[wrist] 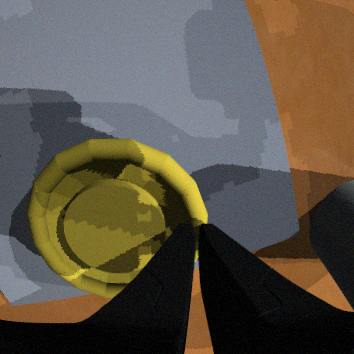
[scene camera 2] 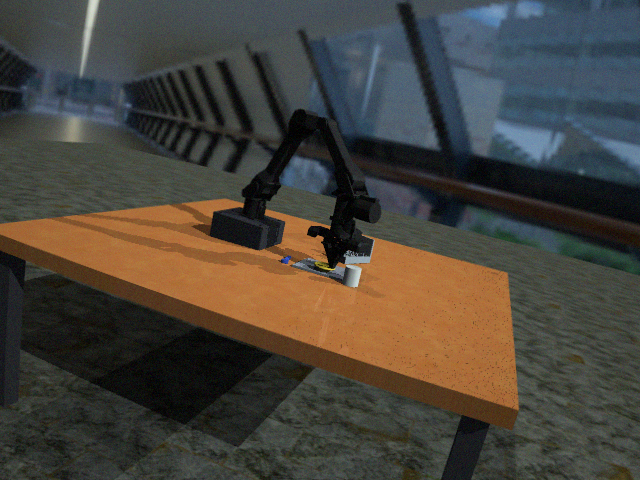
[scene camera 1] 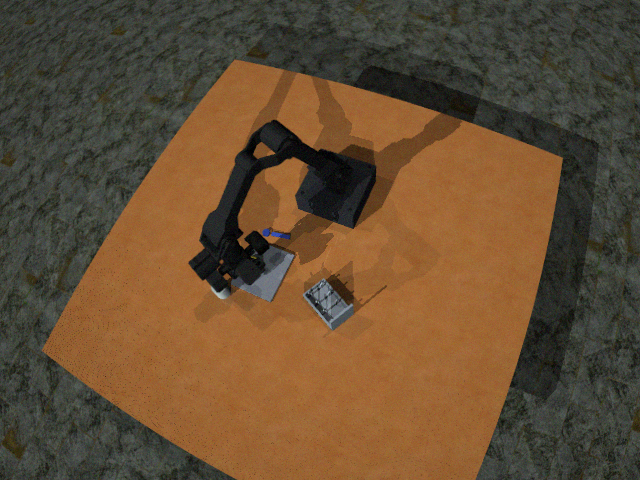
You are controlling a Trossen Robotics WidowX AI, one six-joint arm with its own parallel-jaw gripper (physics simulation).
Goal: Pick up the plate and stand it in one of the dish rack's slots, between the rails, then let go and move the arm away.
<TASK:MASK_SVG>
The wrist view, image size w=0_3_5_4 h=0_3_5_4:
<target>my gripper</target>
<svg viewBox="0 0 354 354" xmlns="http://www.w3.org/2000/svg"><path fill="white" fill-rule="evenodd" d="M200 224L197 246L199 283L213 354L354 354L354 311L339 309L291 282L214 224ZM192 223L179 223L139 273L119 293L86 319L73 323L19 322L0 319L0 354L184 354L196 246Z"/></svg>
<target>yellow plate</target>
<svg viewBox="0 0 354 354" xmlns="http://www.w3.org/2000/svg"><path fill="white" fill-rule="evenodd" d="M34 179L26 210L32 242L48 267L78 289L102 297L113 298L139 273L179 223L192 223L196 238L194 262L198 257L199 226L201 223L207 222L207 212L194 179L169 154L131 138L90 138L56 153Z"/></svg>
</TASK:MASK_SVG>
